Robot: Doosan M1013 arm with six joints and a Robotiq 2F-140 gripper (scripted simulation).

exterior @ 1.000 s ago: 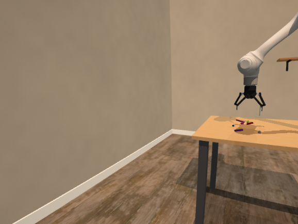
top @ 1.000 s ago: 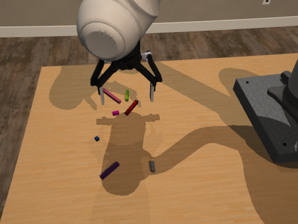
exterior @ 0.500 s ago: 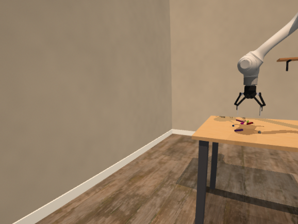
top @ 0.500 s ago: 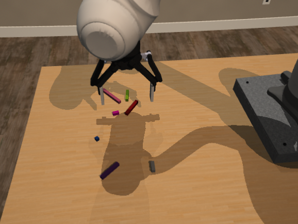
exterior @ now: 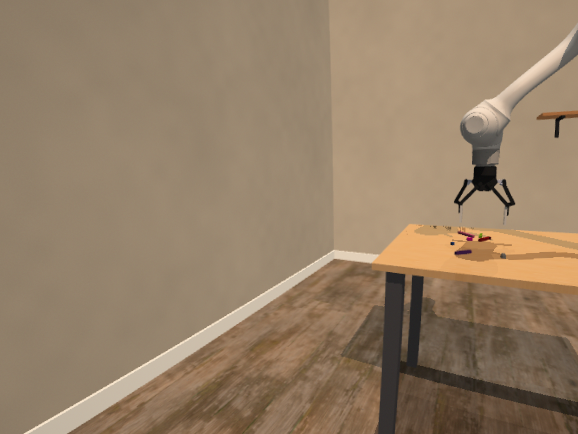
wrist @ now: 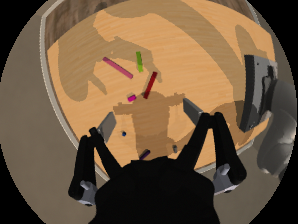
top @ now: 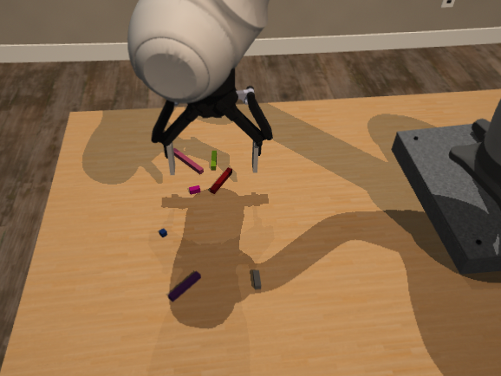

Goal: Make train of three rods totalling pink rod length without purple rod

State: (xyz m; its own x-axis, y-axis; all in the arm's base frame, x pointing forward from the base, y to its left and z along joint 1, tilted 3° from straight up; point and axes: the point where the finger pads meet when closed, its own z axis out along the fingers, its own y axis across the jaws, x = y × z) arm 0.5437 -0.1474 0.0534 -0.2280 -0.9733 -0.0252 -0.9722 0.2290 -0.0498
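The blue rod lies 110 mm ahead of my hand, 70 mm to the left of it and 80 mm below it. From my hand the other things lie so: lime rod 20 mm behind, 100 mm to the right, 80 mm below; magenta rod 30 mm ahead, 20 mm to the right, 80 mm below; red rod 20 mm behind, 30 mm to the right, 80 mm below.
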